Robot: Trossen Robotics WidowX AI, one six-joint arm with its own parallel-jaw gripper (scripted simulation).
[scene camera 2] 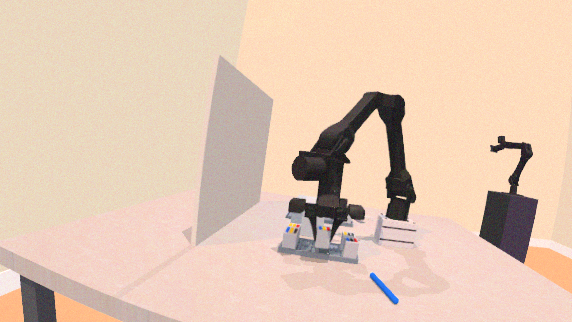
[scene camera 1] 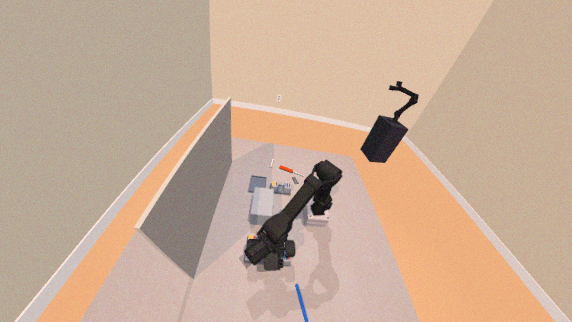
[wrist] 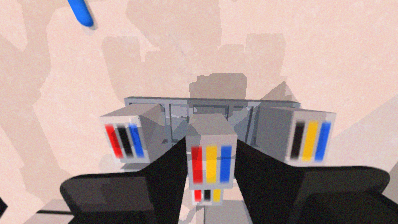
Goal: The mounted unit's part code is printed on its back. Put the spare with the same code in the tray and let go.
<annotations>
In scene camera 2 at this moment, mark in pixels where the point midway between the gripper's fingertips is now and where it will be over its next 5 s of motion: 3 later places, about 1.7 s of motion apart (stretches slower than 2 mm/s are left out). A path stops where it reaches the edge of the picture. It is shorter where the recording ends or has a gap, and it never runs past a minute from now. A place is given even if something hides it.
My gripper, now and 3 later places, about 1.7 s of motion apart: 322,241; 302,181; 304,173; 303,183
</annotations>
